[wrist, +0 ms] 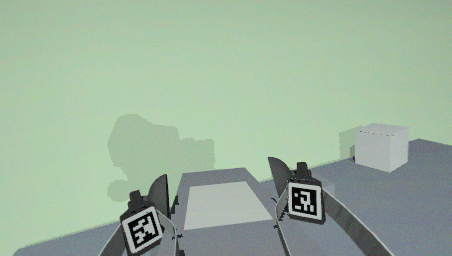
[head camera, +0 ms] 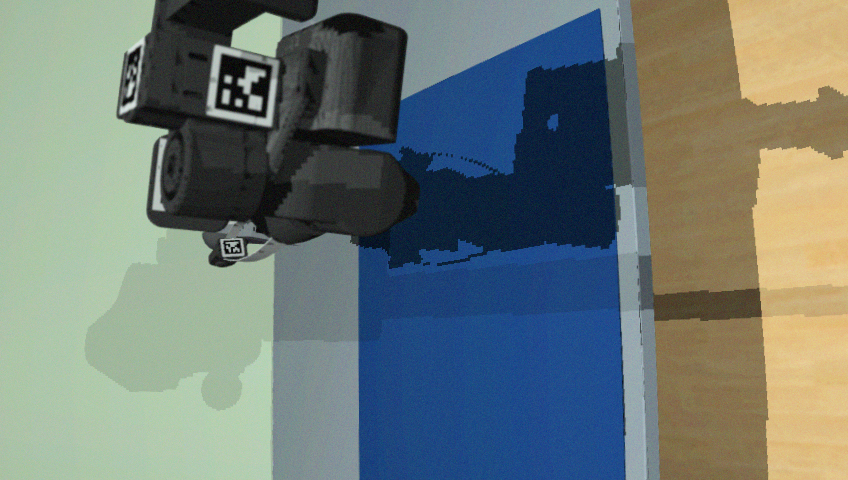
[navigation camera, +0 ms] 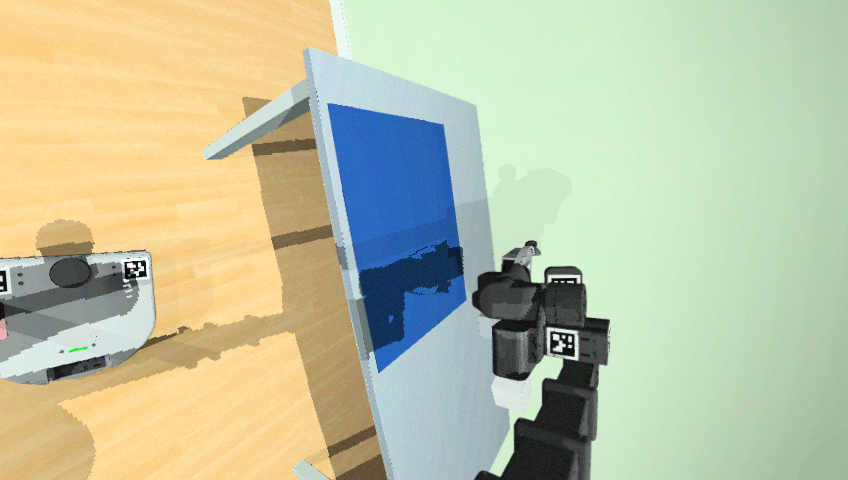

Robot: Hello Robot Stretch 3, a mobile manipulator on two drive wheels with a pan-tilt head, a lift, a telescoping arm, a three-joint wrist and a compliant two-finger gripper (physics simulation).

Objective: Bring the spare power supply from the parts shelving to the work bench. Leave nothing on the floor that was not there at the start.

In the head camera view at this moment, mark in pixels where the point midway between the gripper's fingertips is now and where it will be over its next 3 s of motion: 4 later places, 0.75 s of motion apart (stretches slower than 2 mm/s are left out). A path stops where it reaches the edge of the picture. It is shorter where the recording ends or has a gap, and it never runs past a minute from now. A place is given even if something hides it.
My gripper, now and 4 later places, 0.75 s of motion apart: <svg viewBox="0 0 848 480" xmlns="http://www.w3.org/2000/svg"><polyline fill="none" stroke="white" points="223,193 278,199 353,210 417,218 451,224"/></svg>
